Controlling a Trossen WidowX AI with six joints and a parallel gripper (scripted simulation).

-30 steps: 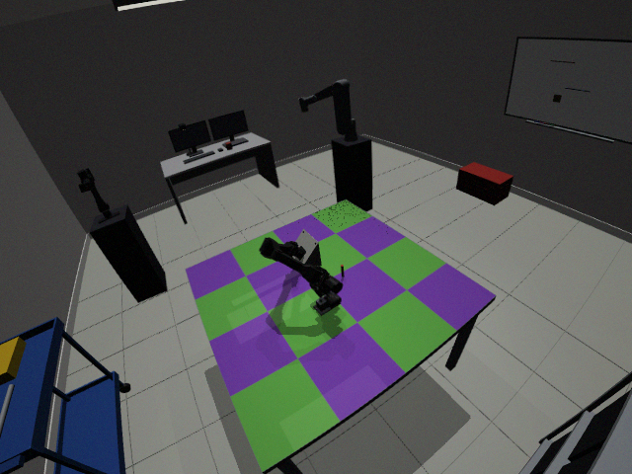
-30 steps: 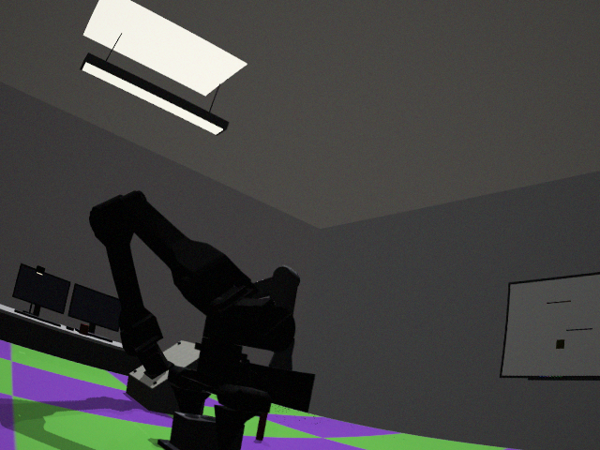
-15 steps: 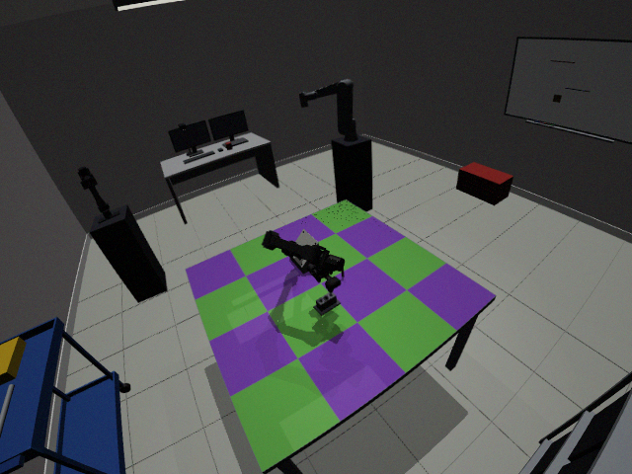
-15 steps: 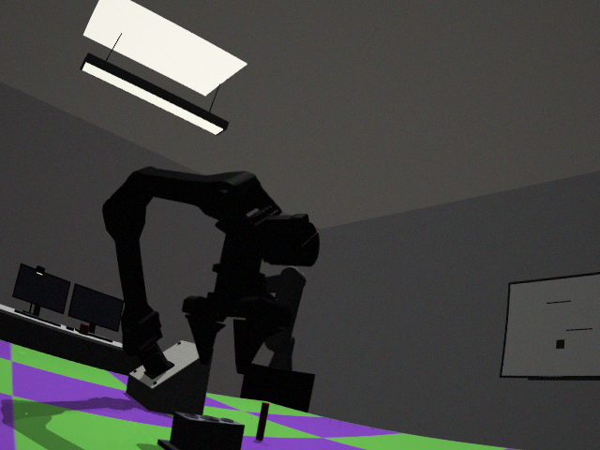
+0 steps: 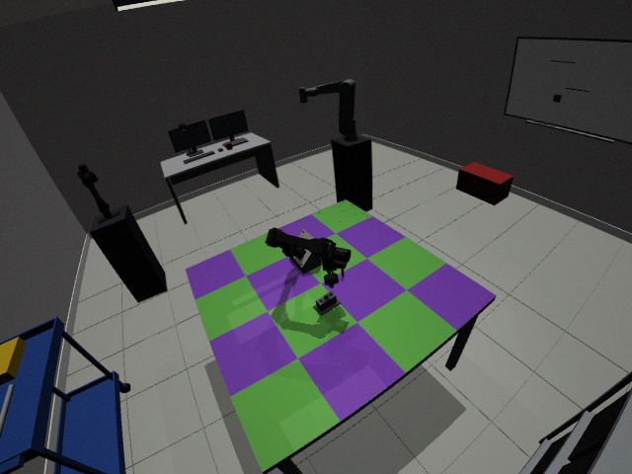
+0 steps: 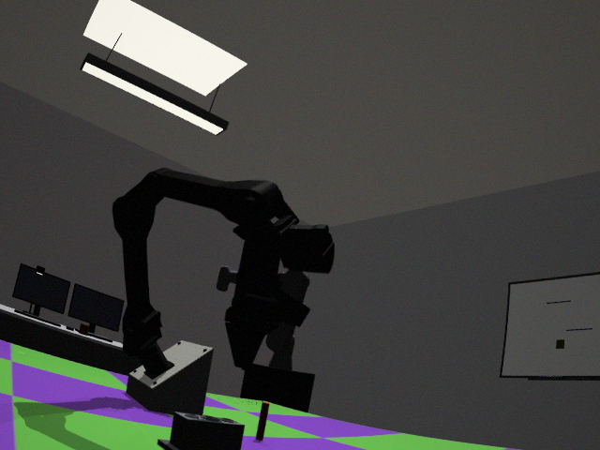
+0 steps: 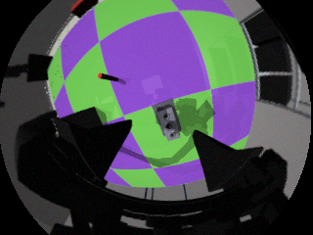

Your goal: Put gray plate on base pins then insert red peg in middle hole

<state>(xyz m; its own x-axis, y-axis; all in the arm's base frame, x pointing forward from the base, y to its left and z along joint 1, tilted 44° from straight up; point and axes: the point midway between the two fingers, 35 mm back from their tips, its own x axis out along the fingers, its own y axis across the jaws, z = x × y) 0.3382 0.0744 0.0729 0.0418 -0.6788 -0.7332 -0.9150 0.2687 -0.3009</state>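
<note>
Right now my gripper tip is 12 cm past the red peg, 14 cm to the right of it and 10 cm above it. The rest, counted from my gripper tip: gray plate (1 cm ahead, 4 cm to the right, 10 cm below); dark base (1 cm ahead, 4 cm to the right, 14 cm below).
</note>
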